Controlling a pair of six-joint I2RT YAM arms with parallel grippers.
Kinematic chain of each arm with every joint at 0, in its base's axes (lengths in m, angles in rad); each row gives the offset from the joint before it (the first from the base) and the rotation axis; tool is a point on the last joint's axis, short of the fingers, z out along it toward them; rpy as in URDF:
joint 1: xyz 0 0 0.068 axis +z
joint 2: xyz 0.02 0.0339 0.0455 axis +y
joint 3: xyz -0.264 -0.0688 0 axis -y
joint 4: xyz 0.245 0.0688 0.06 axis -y
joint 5: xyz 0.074 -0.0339 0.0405 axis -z
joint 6: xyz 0.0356 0 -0.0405 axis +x
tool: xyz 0 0 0 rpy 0 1.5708 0
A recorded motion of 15 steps. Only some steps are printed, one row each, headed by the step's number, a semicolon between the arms.
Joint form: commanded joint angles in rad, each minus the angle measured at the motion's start. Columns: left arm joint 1, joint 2, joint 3, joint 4, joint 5, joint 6; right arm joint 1, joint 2, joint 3, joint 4, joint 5, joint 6.
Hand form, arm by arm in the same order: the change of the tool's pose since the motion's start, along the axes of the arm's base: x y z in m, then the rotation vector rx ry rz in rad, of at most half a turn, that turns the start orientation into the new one. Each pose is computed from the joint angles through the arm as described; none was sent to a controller.
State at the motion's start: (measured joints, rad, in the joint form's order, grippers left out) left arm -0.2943 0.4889 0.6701 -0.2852 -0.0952 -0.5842; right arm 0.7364 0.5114 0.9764 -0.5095 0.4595 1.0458
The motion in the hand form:
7: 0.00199 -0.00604 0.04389 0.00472 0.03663 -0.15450; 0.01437 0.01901 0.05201 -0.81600 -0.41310 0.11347
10: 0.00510 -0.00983 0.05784 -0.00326 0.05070 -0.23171; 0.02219 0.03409 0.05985 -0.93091 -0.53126 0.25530
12: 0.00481 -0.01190 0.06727 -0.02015 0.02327 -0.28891; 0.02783 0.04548 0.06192 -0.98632 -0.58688 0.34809
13: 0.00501 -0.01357 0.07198 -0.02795 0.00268 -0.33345; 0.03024 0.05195 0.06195 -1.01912 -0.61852 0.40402
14: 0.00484 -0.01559 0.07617 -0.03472 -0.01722 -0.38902; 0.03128 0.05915 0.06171 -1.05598 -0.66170 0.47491
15: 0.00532 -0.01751 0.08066 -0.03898 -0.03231 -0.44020; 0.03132 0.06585 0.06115 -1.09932 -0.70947 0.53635
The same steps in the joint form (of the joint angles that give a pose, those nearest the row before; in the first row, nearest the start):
7: 0.0029 0.1129 0.2125 -0.1359 0.1570 0.0132; -0.0031 0.1632 0.1770 0.1139 -0.1450 -0.9526
10: 0.0032 0.1609 0.2831 -0.1703 0.2352 0.0124; 0.0024 0.2283 0.2219 0.1207 -0.2975 -1.0947
12: 0.0028 0.1743 0.3115 -0.1541 0.2928 0.0069; 0.0154 0.2739 0.2490 0.1114 -0.3773 -1.1617
13: 0.0029 0.1818 0.3224 -0.1356 0.3374 0.0067; 0.0261 0.2972 0.2620 0.1010 -0.4202 -1.2020
14: 0.0021 0.1883 0.3314 -0.1170 0.3920 0.0074; 0.0438 0.3202 0.2768 0.0840 -0.4714 -1.2520
15: 0.0023 0.1992 0.3448 -0.1039 0.4433 0.0088; 0.0653 0.3396 0.2892 0.0677 -0.5106 -1.3115

